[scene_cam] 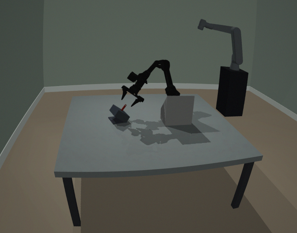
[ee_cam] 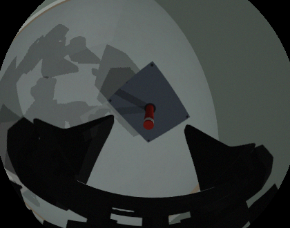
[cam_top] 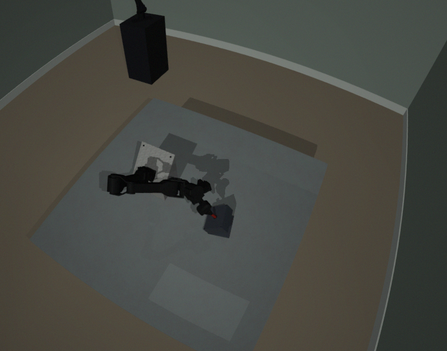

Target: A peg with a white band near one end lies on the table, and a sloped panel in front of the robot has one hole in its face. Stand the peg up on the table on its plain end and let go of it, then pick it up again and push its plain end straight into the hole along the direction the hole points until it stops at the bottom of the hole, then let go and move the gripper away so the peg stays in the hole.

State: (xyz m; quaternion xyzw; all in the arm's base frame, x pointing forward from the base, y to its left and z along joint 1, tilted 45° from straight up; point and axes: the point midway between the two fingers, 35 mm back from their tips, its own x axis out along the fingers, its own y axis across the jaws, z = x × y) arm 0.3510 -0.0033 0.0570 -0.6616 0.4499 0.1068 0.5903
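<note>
Right now my gripper tip is 30 mm above the red peg and 20 mm short of it. The rest, counted from my gripper tip: sloped panel: 80 mm below, 50 mm ahead, 10 mm to the left.
</note>
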